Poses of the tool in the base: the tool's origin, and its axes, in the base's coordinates. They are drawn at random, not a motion.
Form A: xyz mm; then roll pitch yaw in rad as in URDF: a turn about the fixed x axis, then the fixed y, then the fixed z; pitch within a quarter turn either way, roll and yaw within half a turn.
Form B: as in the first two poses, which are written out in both.
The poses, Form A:
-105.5 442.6 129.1 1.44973 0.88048 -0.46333
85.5 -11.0 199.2 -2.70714 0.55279 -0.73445
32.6 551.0 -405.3 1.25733 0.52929 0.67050
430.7 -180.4 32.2 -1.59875 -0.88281 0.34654
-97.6 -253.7 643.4 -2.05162 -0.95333 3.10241
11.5 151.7 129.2 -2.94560 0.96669 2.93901
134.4 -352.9 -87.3 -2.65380 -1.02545 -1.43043
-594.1 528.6 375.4 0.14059 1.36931 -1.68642
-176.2 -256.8 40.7 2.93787 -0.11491 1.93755
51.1 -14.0 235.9 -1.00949 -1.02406 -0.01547
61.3 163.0 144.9 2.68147 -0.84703 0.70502
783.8 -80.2 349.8 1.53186 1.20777 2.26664
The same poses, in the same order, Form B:
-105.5 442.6 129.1 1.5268 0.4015 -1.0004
85.5 -11.0 199.2 -2.2837 1.0467 0.4651
32.6 551.0 -405.3 1.0049 0.8328 0.2404
430.7 -180.4 32.2 -1.3214 -0.9118 -0.4344
-97.6 -253.7 643.4 0.5636 -1.9324 1.1449
11.5 151.7 129.2 0.3320 2.1549 -0.3285
134.4 -352.9 -87.3 2.0535 -1.3338 1.4263
-594.1 528.6 375.4 1.2372 0.9242 -1.4794
-176.2 -256.8 40.7 1.7704 2.5444 0.3621
51.1 -14.0 235.9 -0.9246 -0.9261 -0.5284
61.3 163.0 144.9 2.6244 0.6626 1.3565
783.8 -80.2 349.8 -0.2981 1.5950 0.8564

